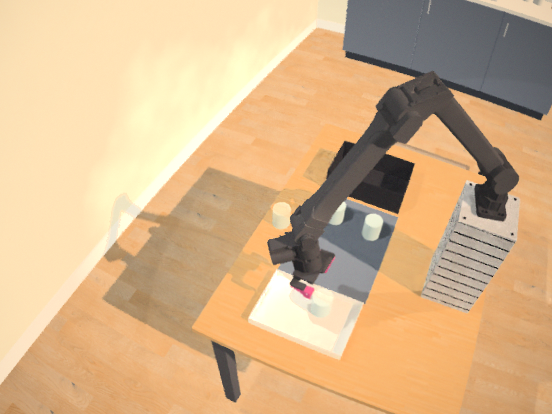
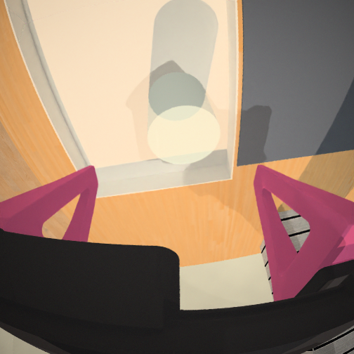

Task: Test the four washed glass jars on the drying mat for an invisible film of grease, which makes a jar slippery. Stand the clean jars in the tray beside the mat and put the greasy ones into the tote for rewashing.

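Frame: origin at the arm's base, x ahead, y left, z up, level; millimetres.
Seen in the pictures: gripper, between the fingertips: (image 1: 315,284); arm's base, origin of its link: (image 1: 489,204).
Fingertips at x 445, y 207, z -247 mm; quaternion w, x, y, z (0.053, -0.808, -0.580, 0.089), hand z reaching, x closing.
Offsets run from my fingertips to a thing's middle. Level surfaces: height alone.
My gripper (image 1: 318,278) (image 2: 175,173) is open and empty, with pink fingers set wide apart above the tray's edge. A pale translucent jar @[28 mm back, 4 mm right, 102 mm down] (image 1: 321,305) (image 2: 183,134) stands upright inside the white tray @[10 mm ahead, 28 mm left, 126 mm down] (image 1: 295,339) (image 2: 150,178), apart from the fingers. Two more jars stand on the dark grey mat: one jar @[147 mm back, 347 mm right, 101 mm down] (image 1: 372,227) near its right side, another jar @[9 mm back, 388 mm right, 101 mm down] (image 1: 338,214) partly hidden by the arm. A fourth jar @[174 mm ahead, 322 mm right, 104 mm down] (image 1: 281,216) stands on the wooden table to the left of the mat @[138 mm down] (image 1: 350,260) (image 2: 295,65). The black tote @[117 mm back, 600 mm right, 91 mm down] (image 1: 405,189) is behind the mat, partly hidden by the arm.
The arm reaches over the tote and mat from its base on a grey slatted block (image 1: 462,265) at the table's right. The fourth jar is near the left edge of the table @[141 mm down] (image 1: 400,350). The tray's low walls surround its jar. Blue-grey cabinets (image 1: 450,45) stand in the background.
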